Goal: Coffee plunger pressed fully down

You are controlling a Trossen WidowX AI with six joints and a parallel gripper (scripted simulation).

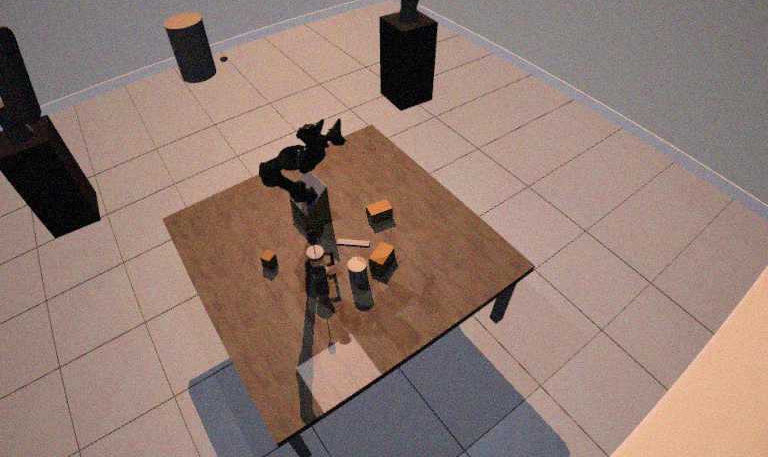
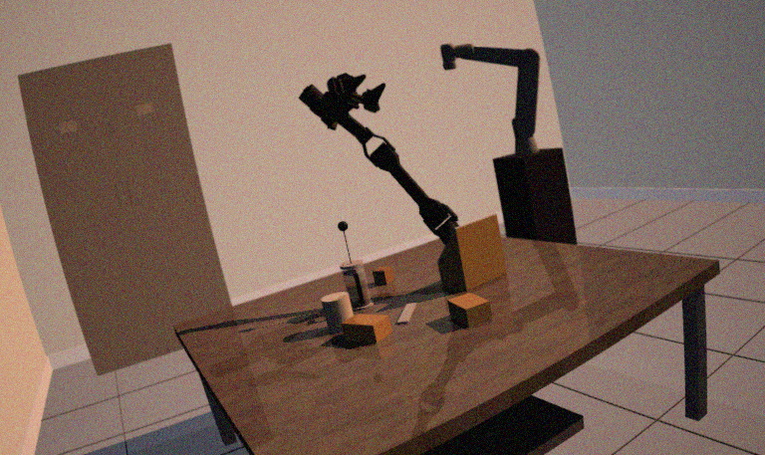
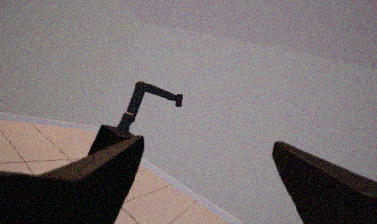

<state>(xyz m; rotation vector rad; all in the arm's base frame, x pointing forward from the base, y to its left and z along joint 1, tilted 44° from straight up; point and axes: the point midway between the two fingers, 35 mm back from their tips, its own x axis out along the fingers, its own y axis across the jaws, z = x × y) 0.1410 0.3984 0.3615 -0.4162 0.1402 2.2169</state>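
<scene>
Now: gripper tip 120 mm short of the coffee press, 180 mm to the left of it and 540 mm above it. The rest, counted from my gripper tip: flat stick: 60 mm ahead, 20 mm to the left, 660 mm below.
</scene>
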